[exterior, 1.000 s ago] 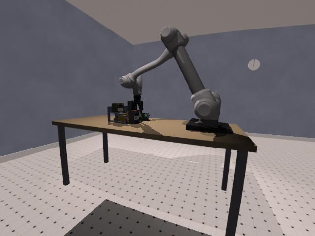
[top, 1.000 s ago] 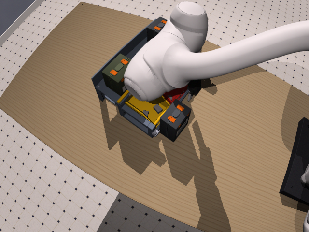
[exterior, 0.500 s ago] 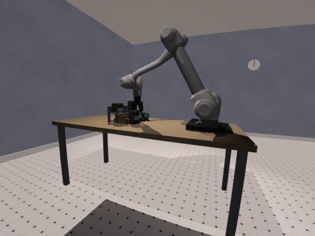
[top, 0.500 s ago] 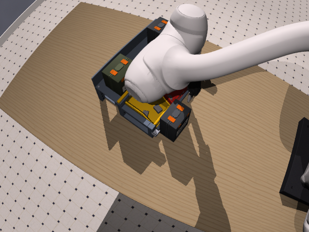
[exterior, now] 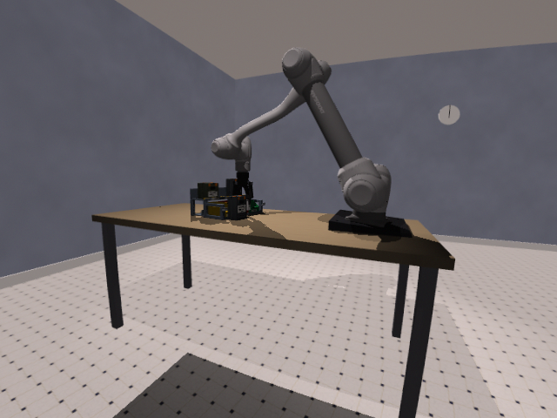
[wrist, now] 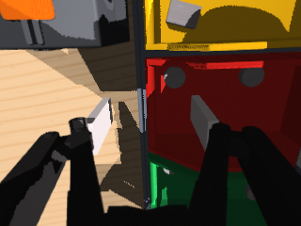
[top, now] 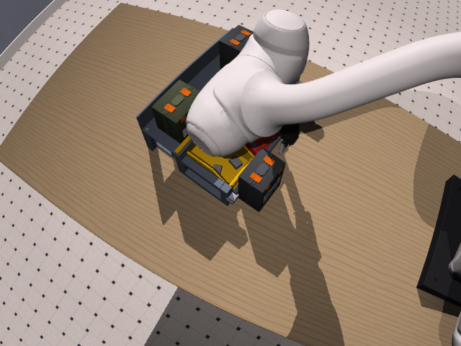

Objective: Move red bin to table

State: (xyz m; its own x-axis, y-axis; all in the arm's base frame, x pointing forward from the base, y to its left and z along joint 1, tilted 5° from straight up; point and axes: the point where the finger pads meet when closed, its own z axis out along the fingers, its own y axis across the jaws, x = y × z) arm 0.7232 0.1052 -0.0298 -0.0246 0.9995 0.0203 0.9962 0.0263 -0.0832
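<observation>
Right now the red open bin is 80 mm ahead of my hand and 20 mm below it. From my hand the other things lie so: green bin 110 mm to the right, 80 mm ahead, 20 mm below; yellow bin 110 mm to the left, 80 mm ahead, 20 mm below.
</observation>
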